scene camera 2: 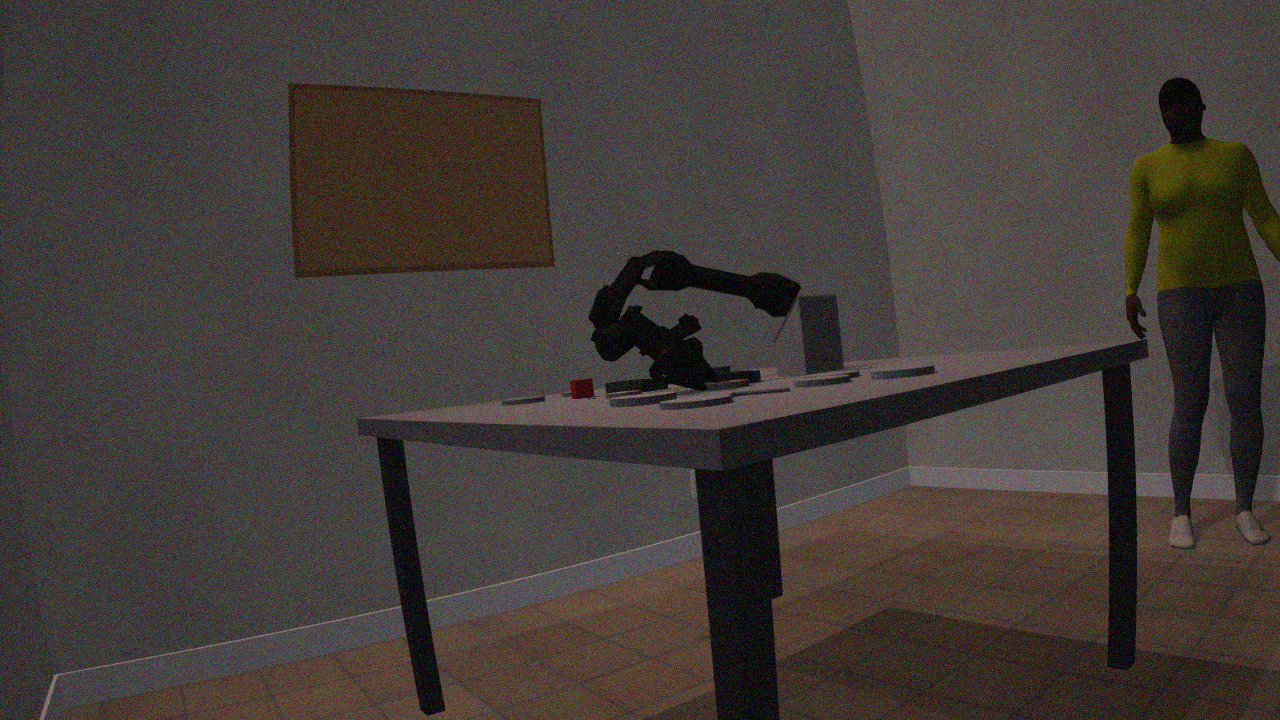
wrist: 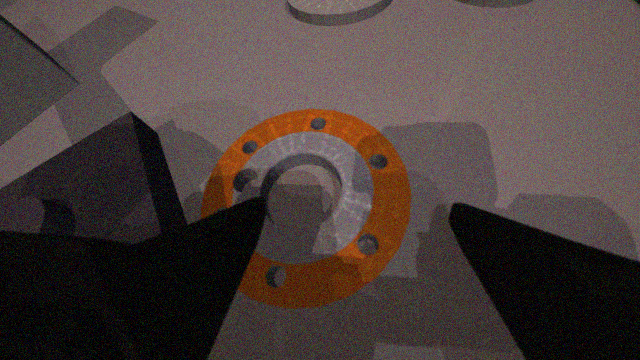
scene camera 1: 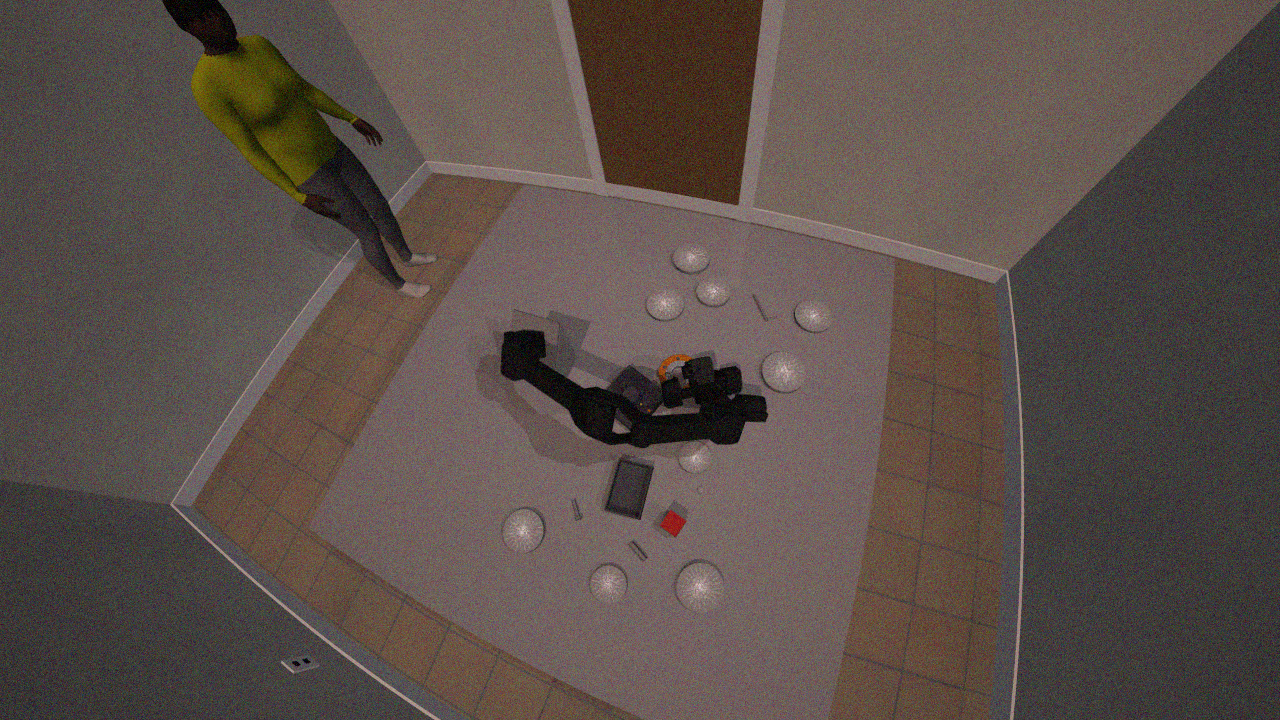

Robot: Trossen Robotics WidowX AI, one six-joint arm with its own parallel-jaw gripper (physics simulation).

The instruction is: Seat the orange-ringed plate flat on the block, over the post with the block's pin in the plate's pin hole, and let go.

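Places are measured from the arm's base along level axes (x right, y ahead, z up), in millimetres.
Pixels of known places: gripper, fingertip midpoint: (scene camera 2: 712, 384) (wrist: 357, 209); arm's base, origin of the base link: (scene camera 2: 802, 318) (scene camera 1: 533, 343).
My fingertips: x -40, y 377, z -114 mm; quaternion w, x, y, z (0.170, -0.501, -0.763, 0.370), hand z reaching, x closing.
Ahead of a thing's pixels: the offset from my fingertips to its middle. "*": to the spot under its first point.
The orange-ringed plate @(dx +3, dy -30, dz -4 mm) (scene camera 1: 673, 360) (wrist: 395, 200) lies flat on the table, beside the block and apart from its post. It has a grey inner ring, a large centre hole and several small holes. My gripper (scene camera 1: 684, 381) (wrist: 357, 209) is open and empty above the plate. In the wrist view its left finger covers part of the plate's left side, and its right finger is seen just right of the rim. The dark square block @(dx +91, dy -132, dz +9 mm) (scene camera 1: 633, 380) (wrist: 100, 170) is left of the plate. Its round post shows partly at the wrist view's left edge; its pin is hidden there.
A dark tray @(dx +305, dy -87, dz +3 mm) (scene camera 1: 629, 488) and a red cube @(dx +359, dy +25, dz +10 mm) (scene camera 1: 673, 522) (scene camera 2: 581, 388) are on the table (scene camera 2: 537, 429). Several pale round discs, such as one disc @(dx -49, dy +226, dz -3 mm) (scene camera 1: 783, 371) right of the gripper and another disc @(* dx -156, dy -85, dz +0 mm) (wrist: 340, 11) beyond the plate, lie around. A tall grey box (scene camera 2: 819, 333) stands near the arm's base.
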